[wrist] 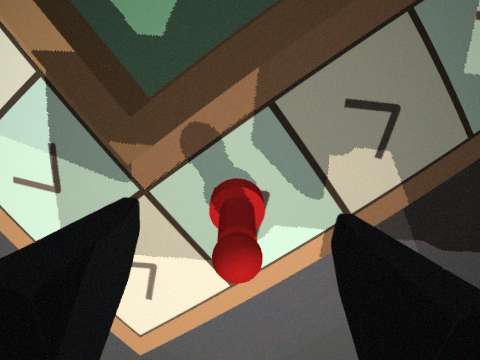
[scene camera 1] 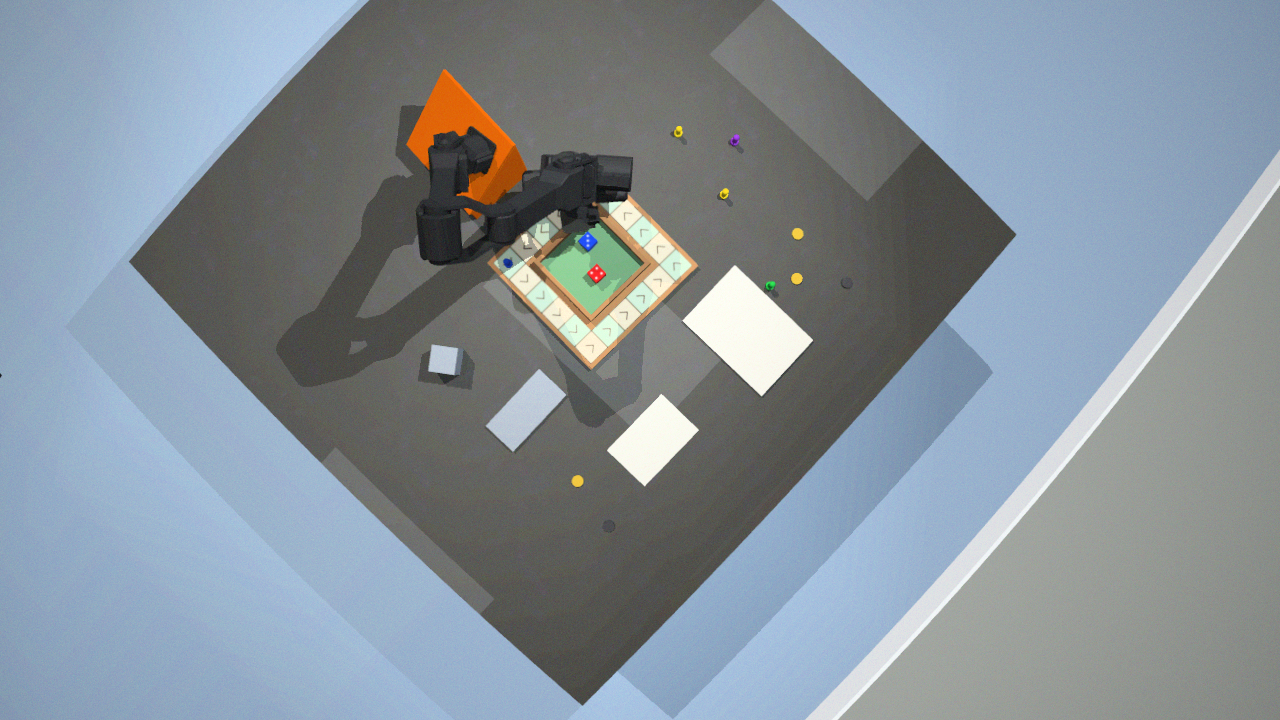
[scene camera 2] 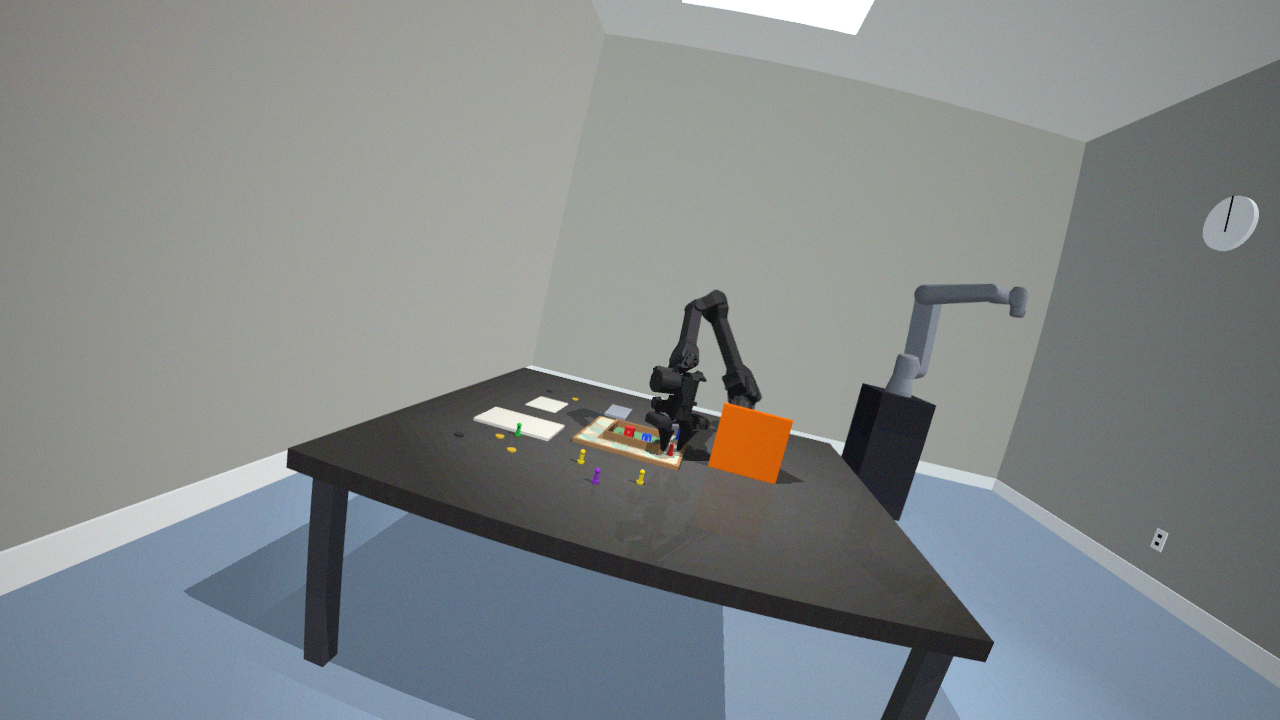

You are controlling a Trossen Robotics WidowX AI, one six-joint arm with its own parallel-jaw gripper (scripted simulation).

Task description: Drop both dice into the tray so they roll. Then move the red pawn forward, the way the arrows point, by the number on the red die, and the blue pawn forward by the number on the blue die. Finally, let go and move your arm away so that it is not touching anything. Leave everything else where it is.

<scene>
My gripper is open, with nothing in its grasp. I also see a grey sheet, a grey block, a red pawn and a green tray.
My gripper shows as well in the wrist view and in scene camera 1.
</scene>
